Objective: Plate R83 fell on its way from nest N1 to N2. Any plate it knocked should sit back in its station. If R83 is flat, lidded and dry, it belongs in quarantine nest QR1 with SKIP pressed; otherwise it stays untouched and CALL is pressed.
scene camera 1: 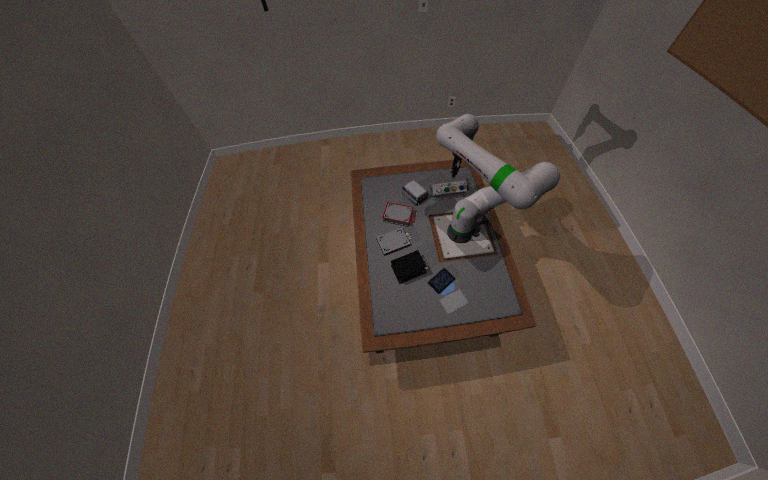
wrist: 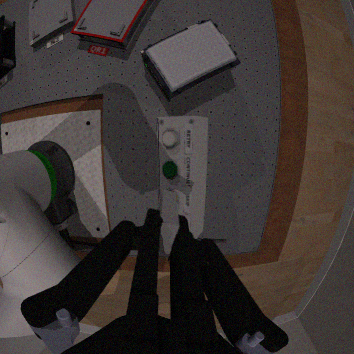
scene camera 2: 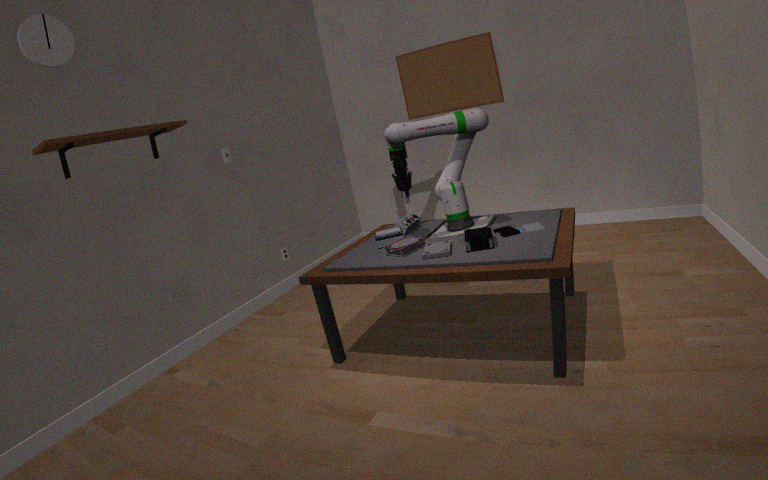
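Seen in the pictures: gripper, fingertip midpoint: (scene camera 1: 451,179) (wrist: 165,202) (scene camera 2: 407,203); arm's base, origin of the base link: (scene camera 1: 459,232) (wrist: 47,172) (scene camera 2: 460,227).
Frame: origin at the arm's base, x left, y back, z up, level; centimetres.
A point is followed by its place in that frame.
My gripper (scene camera 1: 454,173) {y 3.2, x -27.7, z 16.3 cm} (scene camera 2: 406,194) {y 3.2, x -27.7, z 16.3 cm} (wrist: 165,202) {y 3.2, x -27.7, z 16.3 cm} is shut above the button panel (scene camera 1: 434,193) {y -6.3, x -28.4, z 5.4 cm} (wrist: 199,150) {y -0.8, x -33.5, z 7.1 cm}; a pale grey tip shows at its fingers. The panel has a white RETRY button (wrist: 170,138) {y -3.2, x -29.2, z 7.2 cm} and a green CONTINUE button (wrist: 170,170) {y 1.9, x -28.6, z 7.2 cm}. Yellow and blue buttons show in scene camera 1 but are hidden by the fingers in the wrist view. Red-rimmed nest QR1 (scene camera 1: 398,212) {y -31.9, x -21.5, z 4.0 cm} (scene camera 2: 405,245) {y -36.8, x -20.0, z 3.8 cm} (wrist: 112,19) {y -27.9, x -21.3, z 4.0 cm} shows a bare grey top. A grey nest (scene camera 1: 394,241) {y -39.4, x -3.7, z 2.2 cm} (scene camera 2: 437,249) {y -43.1, x -3.8, z 2.2 cm} (wrist: 51,19) {y -35.6, x -6.2, z 2.3 cm} stands beside it. A small dark plate (scene camera 1: 441,281) {y -21.4, x 26.0, z 0.8 cm} (scene camera 2: 508,231) {y -23.8, x 26.5, z 1.2 cm} lies over a blue patch (scene camera 1: 448,290) {y -19.4, x 31.7, z 0.1 cm}. I cannot read R83.
A white-topped box (scene camera 1: 416,189) {y -16.7, x -33.4, z 6.9 cm} (scene camera 2: 389,233) {y -20.7, x -32.5, z 6.4 cm} (wrist: 192,55) {y -16.2, x -34.3, z 7.0 cm} stands between the panel and QR1. A black unit (scene camera 1: 408,267) {y -36.9, x 15.3, z 5.7 cm} (scene camera 2: 479,238) {y -44.0, x 15.3, z 5.3 cm} stands beyond the grey nest. A pale sheet (scene camera 1: 454,301) {y -18.7, x 38.4, z 0.8 cm} (scene camera 2: 533,226) {y -18.6, x 38.5, z 0.8 cm} lies by the blue patch. The arm's pale base plate (scene camera 1: 444,246) {y -12.3, x 6.3, z 0.4 cm} has a wooden edge.
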